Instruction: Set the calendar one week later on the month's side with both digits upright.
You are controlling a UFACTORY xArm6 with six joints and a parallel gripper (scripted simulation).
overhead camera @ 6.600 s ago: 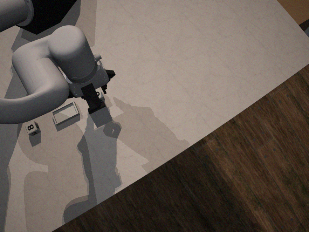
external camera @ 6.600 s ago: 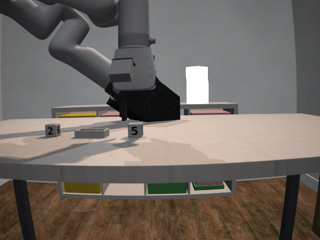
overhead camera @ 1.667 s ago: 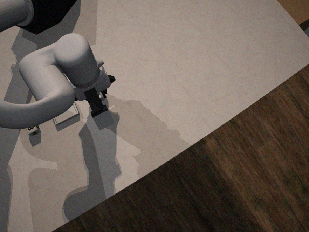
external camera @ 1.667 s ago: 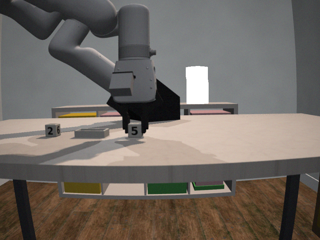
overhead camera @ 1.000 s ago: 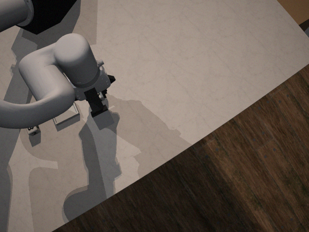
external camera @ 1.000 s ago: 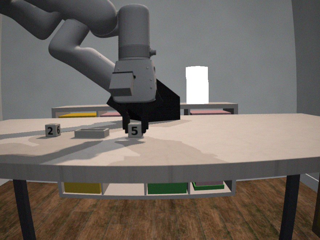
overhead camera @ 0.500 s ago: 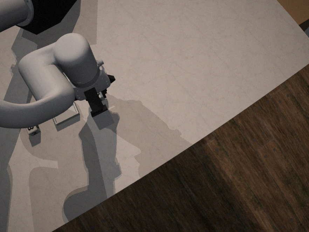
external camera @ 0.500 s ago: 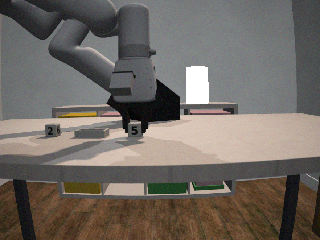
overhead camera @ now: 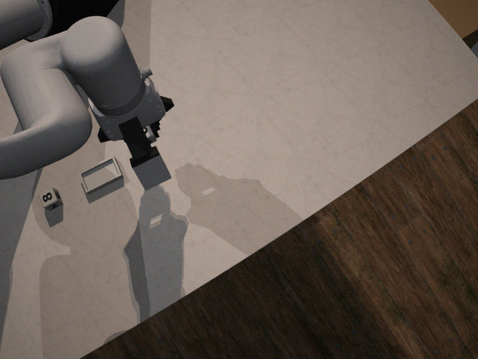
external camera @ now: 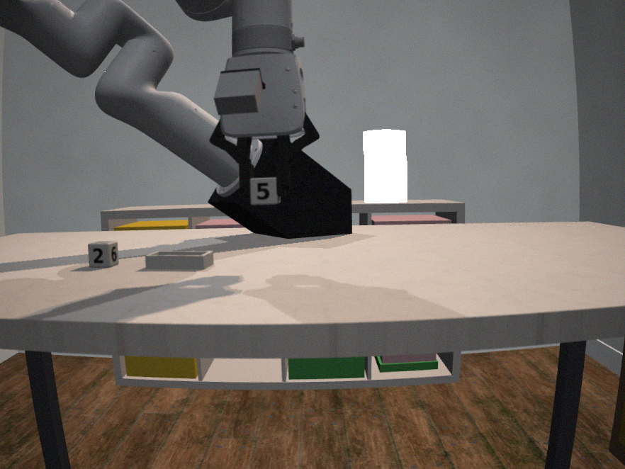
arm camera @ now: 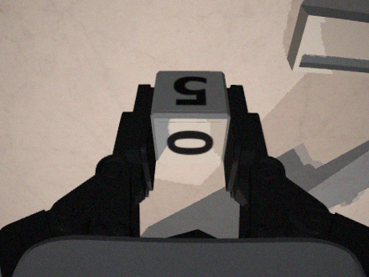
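My gripper is now 10 cm to the left of the grey tray, 10 cm above it and 4 cm past it. Round my hand: white cube (21 cm to the right, 9 cm below, 8 cm behind).
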